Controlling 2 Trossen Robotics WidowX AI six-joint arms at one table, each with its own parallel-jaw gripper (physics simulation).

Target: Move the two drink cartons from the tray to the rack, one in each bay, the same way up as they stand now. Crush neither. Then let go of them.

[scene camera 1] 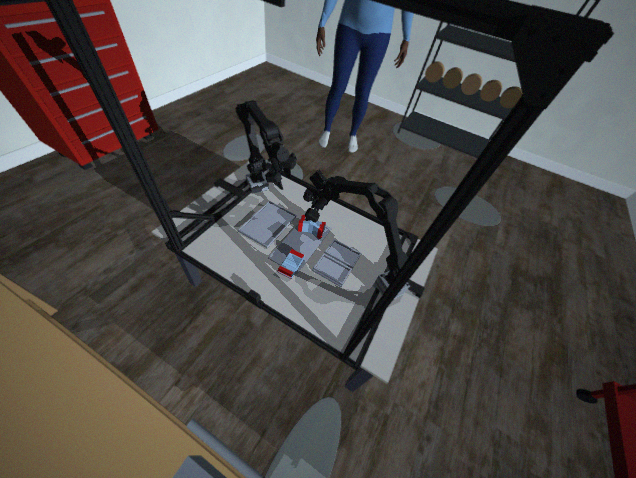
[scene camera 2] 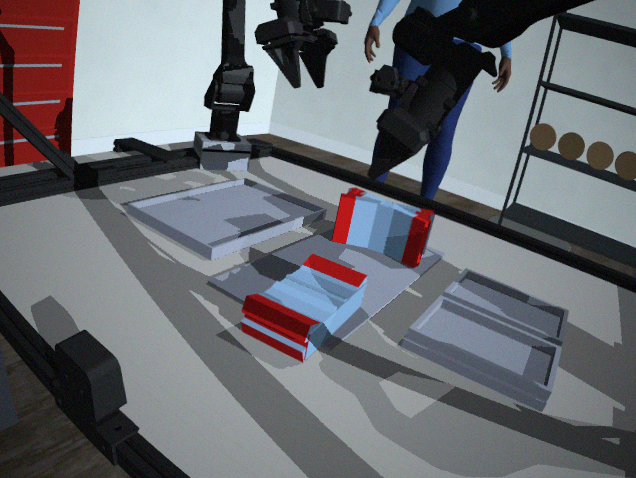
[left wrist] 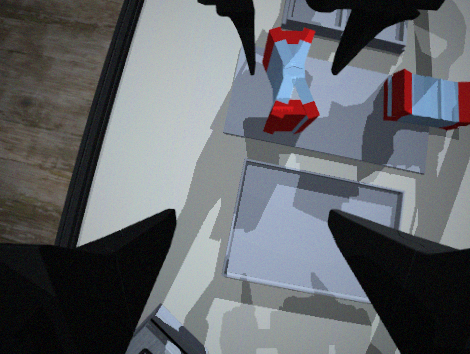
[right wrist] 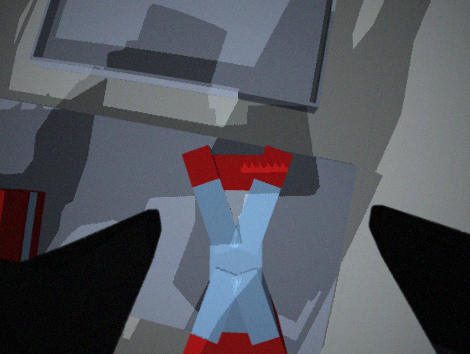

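Note:
Left wrist view: my left gripper, my right gripper. Right wrist view: my right gripper. Left gripper open, holding nothing. Right gripper open, holding nothing. Also seen: a shallow grey tray, a flat grey mat.

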